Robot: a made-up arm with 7 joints. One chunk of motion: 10 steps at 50 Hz.
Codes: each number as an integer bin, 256 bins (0 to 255) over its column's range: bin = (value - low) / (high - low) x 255, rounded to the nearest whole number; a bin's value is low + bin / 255 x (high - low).
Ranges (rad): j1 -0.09..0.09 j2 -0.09..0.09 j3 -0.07..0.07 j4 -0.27..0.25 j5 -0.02..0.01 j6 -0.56..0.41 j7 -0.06..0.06
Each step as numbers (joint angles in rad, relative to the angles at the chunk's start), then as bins.
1 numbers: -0.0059 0.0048 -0.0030 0.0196 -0.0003 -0.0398 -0.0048
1 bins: 119 134 122 142 167 137 117
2 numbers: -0.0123 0.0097 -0.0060 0.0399 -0.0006 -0.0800 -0.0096
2 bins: 110 141 117 152 165 126 107
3 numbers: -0.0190 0.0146 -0.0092 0.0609 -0.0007 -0.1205 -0.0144
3 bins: 101 148 111 162 164 116 97
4 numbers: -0.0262 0.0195 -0.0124 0.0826 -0.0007 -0.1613 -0.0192
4 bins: 90 155 105 173 164 105 87
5 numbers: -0.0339 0.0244 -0.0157 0.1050 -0.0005 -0.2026 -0.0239
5 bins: 79 162 99 184 166 94 77
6 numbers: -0.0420 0.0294 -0.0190 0.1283 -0.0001 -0.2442 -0.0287
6 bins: 68 169 93 195 169 83 67
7 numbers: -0.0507 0.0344 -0.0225 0.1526 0.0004 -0.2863 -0.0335
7 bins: 56 176 87 207 173 72 56
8 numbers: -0.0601 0.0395 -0.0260 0.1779 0.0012 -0.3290 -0.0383
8 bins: 42 183 80 220 180 61 46
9 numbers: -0.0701 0.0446 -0.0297 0.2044 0.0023 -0.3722 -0.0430
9 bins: 28 191 73 233 190 49 36
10 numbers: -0.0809 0.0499 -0.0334 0.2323 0.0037 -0.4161 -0.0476
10 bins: 13 198 67 246 201 38 26
